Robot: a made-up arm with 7 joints.
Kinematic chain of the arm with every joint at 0, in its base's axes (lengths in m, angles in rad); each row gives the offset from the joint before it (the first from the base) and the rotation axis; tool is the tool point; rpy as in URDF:
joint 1: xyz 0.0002 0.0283 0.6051 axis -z
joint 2: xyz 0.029 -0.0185 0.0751 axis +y
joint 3: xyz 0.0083 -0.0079 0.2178 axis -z
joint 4: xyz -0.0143 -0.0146 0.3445 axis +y
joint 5: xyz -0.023 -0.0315 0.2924 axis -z
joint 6: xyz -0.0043 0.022 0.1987 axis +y
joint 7: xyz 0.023 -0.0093 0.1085 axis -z
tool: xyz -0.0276 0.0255 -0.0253 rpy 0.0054 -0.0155 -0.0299
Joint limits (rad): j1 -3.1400..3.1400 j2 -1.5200..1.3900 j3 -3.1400..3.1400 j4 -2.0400..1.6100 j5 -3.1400..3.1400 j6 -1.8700..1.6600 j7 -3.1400..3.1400
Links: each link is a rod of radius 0.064 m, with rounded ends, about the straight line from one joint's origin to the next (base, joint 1, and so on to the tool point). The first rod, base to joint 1, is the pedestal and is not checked.
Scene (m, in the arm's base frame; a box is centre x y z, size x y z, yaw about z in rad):
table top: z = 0
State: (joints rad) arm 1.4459 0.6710 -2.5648 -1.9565 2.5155 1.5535 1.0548
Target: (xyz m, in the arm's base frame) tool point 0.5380 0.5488 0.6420
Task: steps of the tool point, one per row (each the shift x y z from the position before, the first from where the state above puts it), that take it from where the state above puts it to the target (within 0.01 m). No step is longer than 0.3 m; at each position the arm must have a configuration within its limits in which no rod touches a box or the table.
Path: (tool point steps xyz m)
1: 0.2138 -0.0110 -0.0100
2: 0.2115 0.0674 -0.0089
3: 0.1805 0.1421 -0.0073
4: 0.1231 0.2024 -0.0052
5: 0.0463 0.2393 -0.0029
6: -0.0405 0.2466 -0.0001
7: -0.1257 0.2227 0.0028

